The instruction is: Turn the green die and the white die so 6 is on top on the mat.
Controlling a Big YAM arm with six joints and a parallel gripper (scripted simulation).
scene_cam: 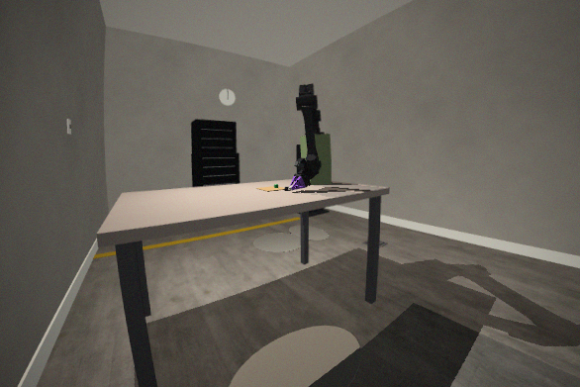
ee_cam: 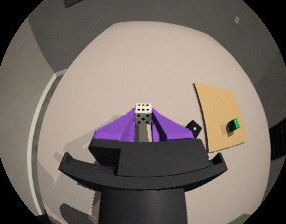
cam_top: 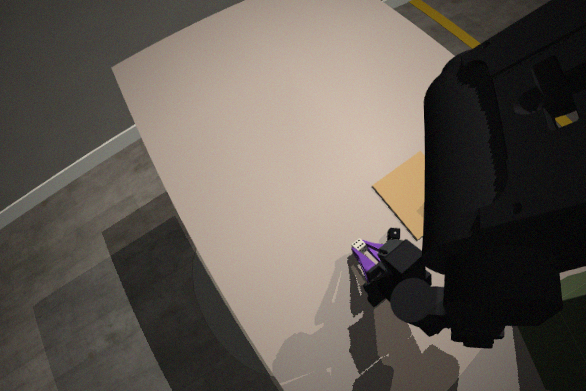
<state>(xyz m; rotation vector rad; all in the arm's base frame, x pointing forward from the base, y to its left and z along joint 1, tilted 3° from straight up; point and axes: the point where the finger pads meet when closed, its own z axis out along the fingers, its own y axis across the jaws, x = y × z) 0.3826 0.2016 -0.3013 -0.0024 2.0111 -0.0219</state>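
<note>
Right now my hand is 2 cm past the black die, 7 cm to the left of it and 1 cm above it. Round my hand: tan mat: 1 cm ahead, 18 cm to the right, 2 cm below; then green die: 2 cm behind, 18 cm to the right, 1 cm below; then white die: right at my hand.
</note>
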